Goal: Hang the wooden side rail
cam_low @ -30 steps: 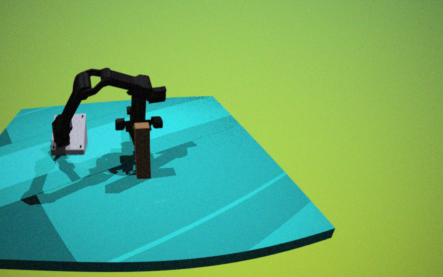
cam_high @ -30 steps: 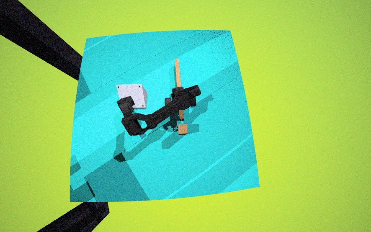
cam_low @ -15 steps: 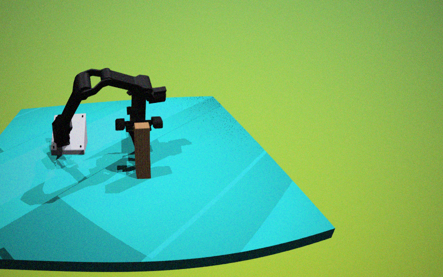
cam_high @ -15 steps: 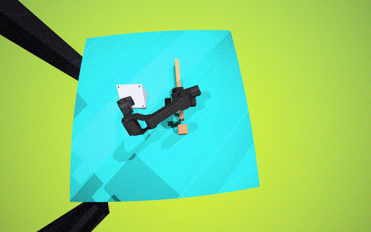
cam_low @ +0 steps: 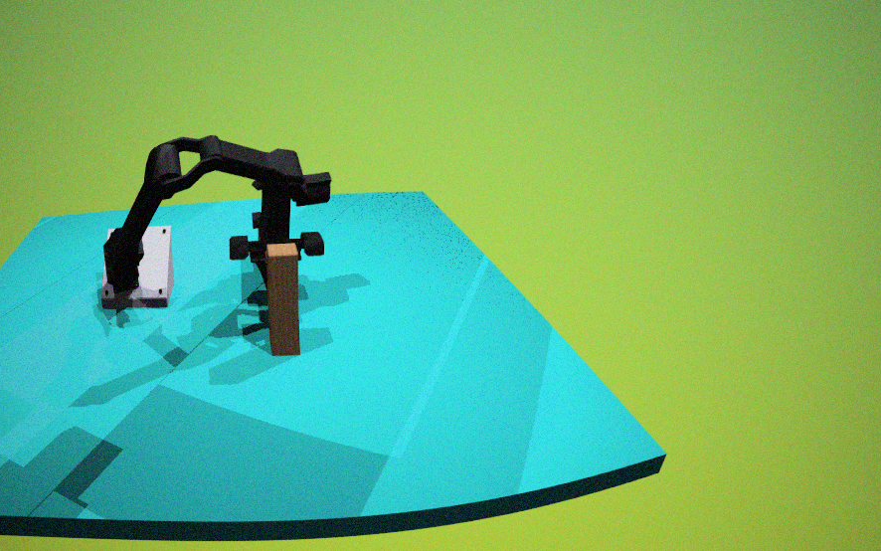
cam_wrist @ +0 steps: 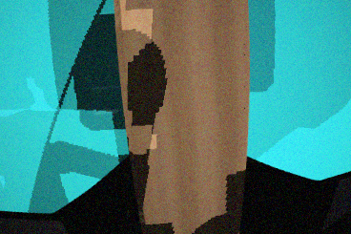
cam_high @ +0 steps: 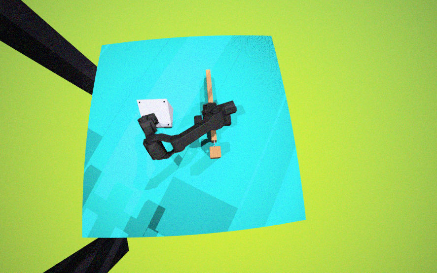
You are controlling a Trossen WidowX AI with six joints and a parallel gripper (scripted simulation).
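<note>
Now: the headboard post 20 mm behind my gripper tip, 160 mm to the right of it and 40 mm above it.
</note>
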